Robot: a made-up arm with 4 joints.
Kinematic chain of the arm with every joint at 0, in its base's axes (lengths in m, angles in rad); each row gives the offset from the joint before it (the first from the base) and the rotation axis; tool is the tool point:
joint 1: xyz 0 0 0.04 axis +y
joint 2: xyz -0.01 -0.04 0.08 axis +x
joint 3: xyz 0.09 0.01 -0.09 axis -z
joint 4: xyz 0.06 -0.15 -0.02 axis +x
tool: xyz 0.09 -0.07 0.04
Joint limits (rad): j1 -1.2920..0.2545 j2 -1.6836..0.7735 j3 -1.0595..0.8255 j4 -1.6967..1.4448
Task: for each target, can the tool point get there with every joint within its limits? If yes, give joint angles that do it. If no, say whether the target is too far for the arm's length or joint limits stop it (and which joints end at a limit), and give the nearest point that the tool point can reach.
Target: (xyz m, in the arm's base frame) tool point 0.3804 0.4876 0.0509
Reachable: no: too far | nearest point 0.3267 0.1131 0.0494 | short by 0.378 m
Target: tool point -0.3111 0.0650 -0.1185
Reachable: no: joint limits stop it (at a limit: joint 1, joint 2, joint 3) | nearest point -0.3072 -0.0685 0.1565 | short by 0.306 m
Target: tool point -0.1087 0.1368 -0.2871
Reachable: no: joint limits stop it (at a limit: joint 1, joint 2, joint 3, joint 4) | nearest point -0.0179 -0.0862 -0.1712 | short by 0.267 m
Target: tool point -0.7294 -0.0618 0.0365
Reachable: no: too far | nearest point -0.3302 -0.1173 0.1473 | short by 0.418 m
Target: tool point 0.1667 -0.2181 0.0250
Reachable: yes | joints -0.9565 0.5083 0.5628 0.5165
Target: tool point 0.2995 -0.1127 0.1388
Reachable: yes | joints -0.5239 0.5458 -0.4155 0.2114
